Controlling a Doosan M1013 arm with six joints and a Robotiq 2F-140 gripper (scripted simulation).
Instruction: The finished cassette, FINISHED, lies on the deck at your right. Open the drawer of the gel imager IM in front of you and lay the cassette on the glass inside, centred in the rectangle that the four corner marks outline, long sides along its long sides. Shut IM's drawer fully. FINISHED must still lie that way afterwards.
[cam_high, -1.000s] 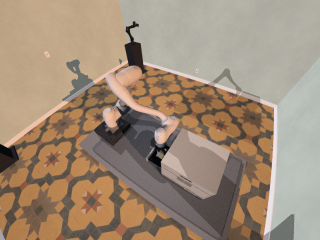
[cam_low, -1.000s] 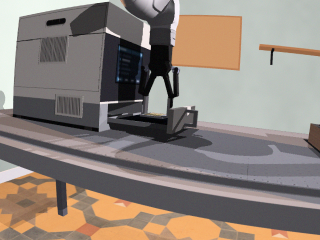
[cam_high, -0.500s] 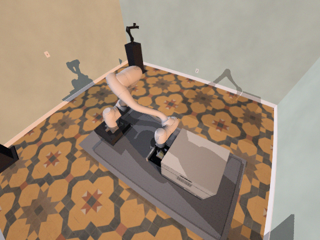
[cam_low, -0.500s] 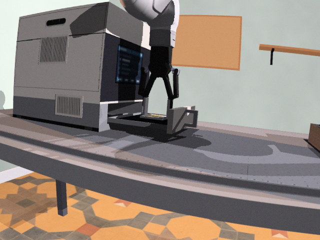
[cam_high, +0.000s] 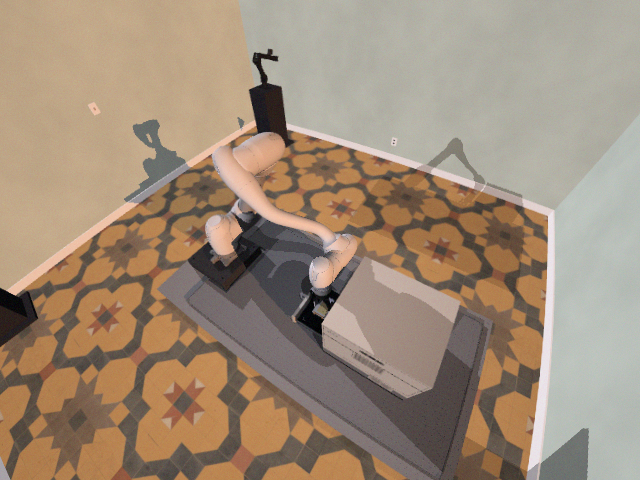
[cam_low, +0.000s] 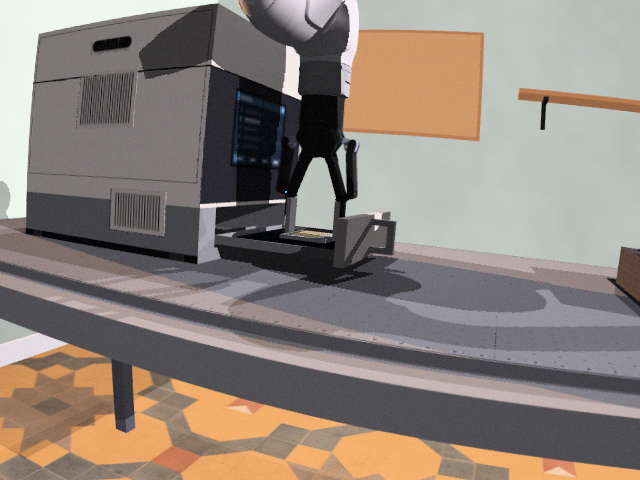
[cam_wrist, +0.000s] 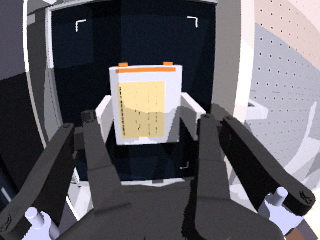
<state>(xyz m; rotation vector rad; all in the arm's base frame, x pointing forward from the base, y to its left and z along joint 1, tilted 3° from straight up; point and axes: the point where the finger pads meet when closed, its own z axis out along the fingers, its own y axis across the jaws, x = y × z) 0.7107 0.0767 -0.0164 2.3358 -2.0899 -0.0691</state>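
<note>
My gripper is now 20 mm above the cassette and 10 mm to the left of it.
</note>
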